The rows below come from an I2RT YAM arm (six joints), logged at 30 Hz.
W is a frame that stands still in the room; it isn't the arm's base.
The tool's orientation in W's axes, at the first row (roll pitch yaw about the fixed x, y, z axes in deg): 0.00, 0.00, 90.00
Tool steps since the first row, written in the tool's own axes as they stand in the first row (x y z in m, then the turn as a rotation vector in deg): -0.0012, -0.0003, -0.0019, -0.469, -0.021, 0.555; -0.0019, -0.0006, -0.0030, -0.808, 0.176, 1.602; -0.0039, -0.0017, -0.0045, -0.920, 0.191, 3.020; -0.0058, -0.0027, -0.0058, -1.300, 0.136, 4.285; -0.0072, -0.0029, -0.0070, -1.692, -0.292, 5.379; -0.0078, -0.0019, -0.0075, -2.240, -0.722, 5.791; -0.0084, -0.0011, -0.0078, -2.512, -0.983, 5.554; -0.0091, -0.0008, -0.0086, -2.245, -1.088, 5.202; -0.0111, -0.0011, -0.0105, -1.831, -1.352, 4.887; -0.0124, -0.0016, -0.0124, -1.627, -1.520, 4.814
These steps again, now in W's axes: 0.0003, -0.0012, -0.0019, 0.021, -0.469, 0.555; 0.0006, -0.0019, -0.0030, -0.176, -0.808, 1.602; 0.0017, -0.0039, -0.0045, -0.191, -0.920, 3.020; 0.0027, -0.0058, -0.0058, -0.136, -1.300, 4.285; 0.0029, -0.0072, -0.0070, 0.292, -1.692, 5.379; 0.0019, -0.0078, -0.0075, 0.722, -2.240, 5.791; 0.0011, -0.0084, -0.0078, 0.983, -2.512, 5.554; 0.0008, -0.0091, -0.0086, 1.088, -2.245, 5.202; 0.0011, -0.0111, -0.0105, 1.352, -1.831, 4.887; 0.0016, -0.0124, -0.0124, 1.520, -1.627, 4.814
